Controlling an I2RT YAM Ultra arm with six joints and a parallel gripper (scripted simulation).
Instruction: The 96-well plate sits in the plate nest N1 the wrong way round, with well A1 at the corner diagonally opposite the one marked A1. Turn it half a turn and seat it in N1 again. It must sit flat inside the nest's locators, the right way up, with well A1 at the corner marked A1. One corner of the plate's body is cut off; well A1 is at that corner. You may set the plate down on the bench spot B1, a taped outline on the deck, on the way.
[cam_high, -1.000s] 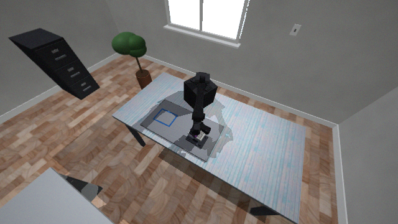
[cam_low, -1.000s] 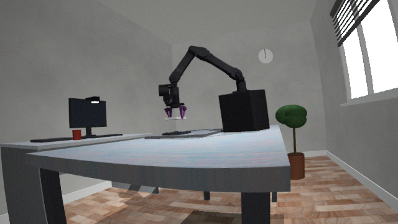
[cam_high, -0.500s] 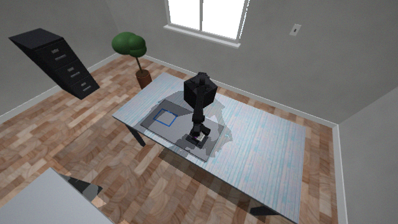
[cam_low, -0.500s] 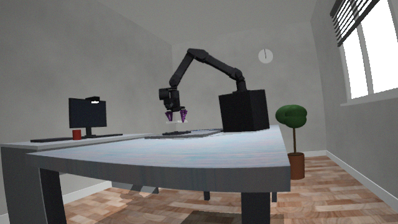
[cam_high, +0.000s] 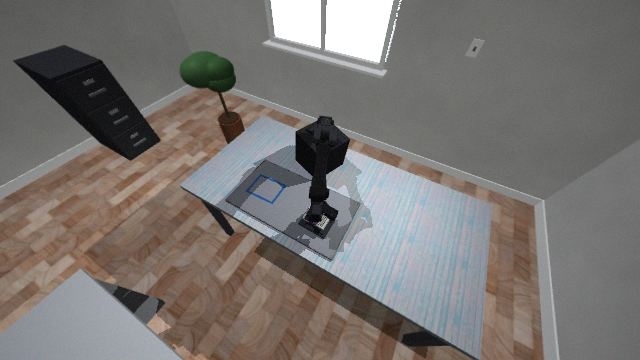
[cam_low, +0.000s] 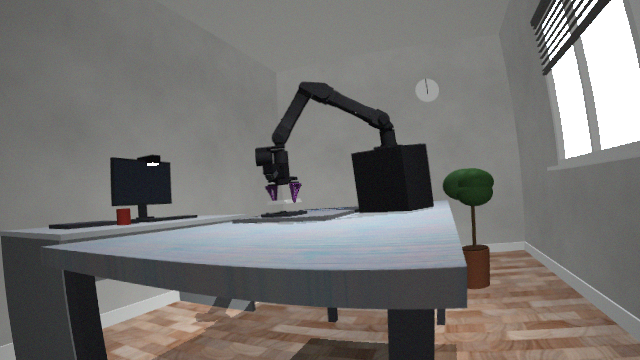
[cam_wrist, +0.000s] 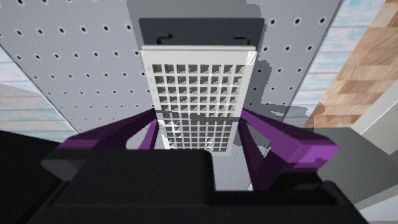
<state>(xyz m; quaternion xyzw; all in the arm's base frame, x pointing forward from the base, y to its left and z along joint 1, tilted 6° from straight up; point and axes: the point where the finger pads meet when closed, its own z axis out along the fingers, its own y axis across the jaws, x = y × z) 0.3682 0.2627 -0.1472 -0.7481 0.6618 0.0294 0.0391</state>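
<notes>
Right now my hand is 50 mm above the dark plate nest N1. Round my hand: white 96-well plate: right at my hand.
</notes>
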